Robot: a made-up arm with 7 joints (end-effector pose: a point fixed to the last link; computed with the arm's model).
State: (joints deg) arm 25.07 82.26 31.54 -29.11 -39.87 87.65 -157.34
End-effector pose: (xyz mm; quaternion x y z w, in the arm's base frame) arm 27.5 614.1 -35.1 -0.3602 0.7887 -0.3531 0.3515
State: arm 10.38 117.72 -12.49 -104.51 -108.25 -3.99 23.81
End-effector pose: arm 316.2 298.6 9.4 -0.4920 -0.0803 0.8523 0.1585
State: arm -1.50 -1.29 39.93 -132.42 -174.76 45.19 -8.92
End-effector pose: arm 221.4 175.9 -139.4 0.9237 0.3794 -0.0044 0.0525
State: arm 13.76 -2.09 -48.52 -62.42 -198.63 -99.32 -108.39
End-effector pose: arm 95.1 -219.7 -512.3 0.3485 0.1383 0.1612 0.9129
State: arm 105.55 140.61 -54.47 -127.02 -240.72 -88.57 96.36
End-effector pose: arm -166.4 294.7 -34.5 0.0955 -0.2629 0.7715 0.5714
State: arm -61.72 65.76 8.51 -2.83 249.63 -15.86 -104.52
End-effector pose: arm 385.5 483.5 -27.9 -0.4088 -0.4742 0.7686 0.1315
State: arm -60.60 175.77 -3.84 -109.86 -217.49 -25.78 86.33
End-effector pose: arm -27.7 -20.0 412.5 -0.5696 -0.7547 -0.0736 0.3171
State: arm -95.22 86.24 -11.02 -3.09 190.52 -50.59 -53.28
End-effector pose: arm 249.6 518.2 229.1 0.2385 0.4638 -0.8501 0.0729
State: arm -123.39 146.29 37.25 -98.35 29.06 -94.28 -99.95
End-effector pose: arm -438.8 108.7 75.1 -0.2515 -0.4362 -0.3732 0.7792
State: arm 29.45 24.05 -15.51 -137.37 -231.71 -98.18 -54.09
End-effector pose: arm 161.8 21.6 -242.0 0.1358 -0.5282 0.7256 0.4197
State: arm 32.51 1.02 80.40 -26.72 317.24 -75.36 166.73
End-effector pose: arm -310.2 118.4 -520.5 -0.3641 -0.4830 0.7963 0.0097
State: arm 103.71 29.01 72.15 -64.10 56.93 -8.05 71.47
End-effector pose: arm -440.4 321.7 134.0 0.5107 -0.5910 0.5614 0.2733
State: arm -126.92 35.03 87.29 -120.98 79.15 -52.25 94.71
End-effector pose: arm 75.6 304.3 190.9 0.3063 -0.1644 0.4295 0.8335
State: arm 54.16 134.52 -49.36 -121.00 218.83 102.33 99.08
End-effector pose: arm 9.3 340.9 -135.6 0.0417 -0.6836 -0.6567 0.3158
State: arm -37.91 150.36 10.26 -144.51 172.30 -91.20 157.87
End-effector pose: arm 129.2 -34.0 219.8 -0.9794 0.1608 0.1215 0.0113
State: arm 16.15 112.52 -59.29 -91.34 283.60 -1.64 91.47
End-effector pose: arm 89.0 443.3 -170.0 0.2076 0.0215 -0.6184 0.7577
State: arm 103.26 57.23 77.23 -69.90 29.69 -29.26 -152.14
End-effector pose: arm -192.1 489.4 152.5 -0.4549 -0.5961 0.6591 0.0570
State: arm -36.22 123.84 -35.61 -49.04 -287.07 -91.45 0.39
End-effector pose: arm 159.9 487.4 294.8 -0.4048 0.8305 0.3781 0.0589
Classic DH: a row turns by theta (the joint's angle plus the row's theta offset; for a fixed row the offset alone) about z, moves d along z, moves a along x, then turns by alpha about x. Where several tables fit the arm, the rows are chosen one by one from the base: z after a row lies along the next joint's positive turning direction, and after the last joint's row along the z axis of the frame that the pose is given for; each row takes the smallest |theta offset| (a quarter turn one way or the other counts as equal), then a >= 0, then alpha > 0; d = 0 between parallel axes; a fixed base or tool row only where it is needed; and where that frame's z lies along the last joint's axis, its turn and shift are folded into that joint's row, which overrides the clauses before.
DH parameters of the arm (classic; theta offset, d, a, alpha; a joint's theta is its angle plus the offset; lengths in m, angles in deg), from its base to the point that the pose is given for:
base (fixed): 0 0 0 -70
joint 1: 90 0 0 90
joint 2: 70 0 0 -90
joint 3: -90 -0.3167 0.0356 -90
joint 4: 0 0 -0.0364 90
joint 5: 0 -0.3007 0 -90
joint 6: 0 0 0 90
joint 7: 0 0 0 0

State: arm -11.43 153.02 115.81 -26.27 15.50 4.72 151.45
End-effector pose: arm -157.3 171.6 572.1 0.7821 0.5988 0.0858 0.1498
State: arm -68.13 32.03 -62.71 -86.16 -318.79 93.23 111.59
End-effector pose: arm 452.9 -193.2 -88.6 0.0230 -0.2830 0.3795 0.8806
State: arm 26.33 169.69 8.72 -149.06 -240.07 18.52 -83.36
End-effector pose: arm 233.3 17.0 -17.1 -0.0049 0.0464 -0.9313 0.3612
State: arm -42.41 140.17 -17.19 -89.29 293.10 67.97 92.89
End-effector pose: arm 173.8 239.1 390.8 -0.7347 0.6495 0.0926 0.1728
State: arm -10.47 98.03 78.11 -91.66 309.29 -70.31 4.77
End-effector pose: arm 22.6 292.0 382.8 -0.7261 0.2742 0.5827 0.2408
